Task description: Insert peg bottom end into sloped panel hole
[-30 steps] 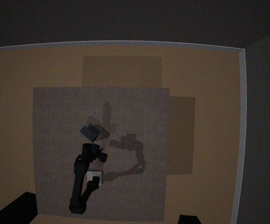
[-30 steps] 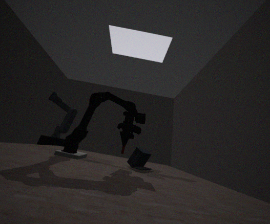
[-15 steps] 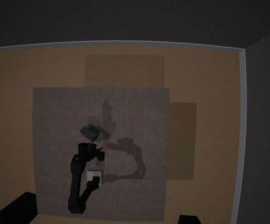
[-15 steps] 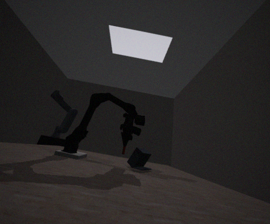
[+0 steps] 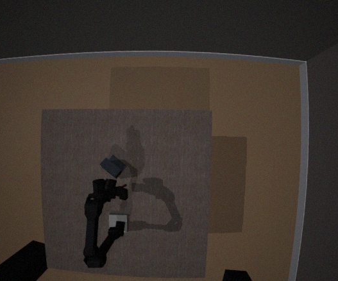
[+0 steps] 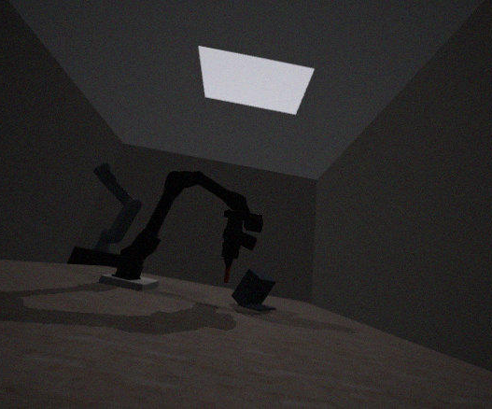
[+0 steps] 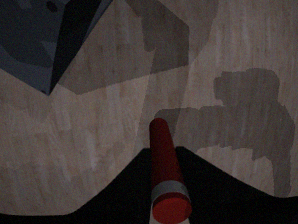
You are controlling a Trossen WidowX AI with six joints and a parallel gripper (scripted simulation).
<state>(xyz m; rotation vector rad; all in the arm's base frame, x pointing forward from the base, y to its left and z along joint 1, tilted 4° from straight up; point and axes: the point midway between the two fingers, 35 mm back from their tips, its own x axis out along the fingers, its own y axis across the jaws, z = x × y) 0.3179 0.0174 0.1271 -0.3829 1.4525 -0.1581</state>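
My gripper tip is now 11 cm to the right of the sloped panel, 9 cm short of it and 5 cm above it. Round my gripper tip: peg: 2 cm above.
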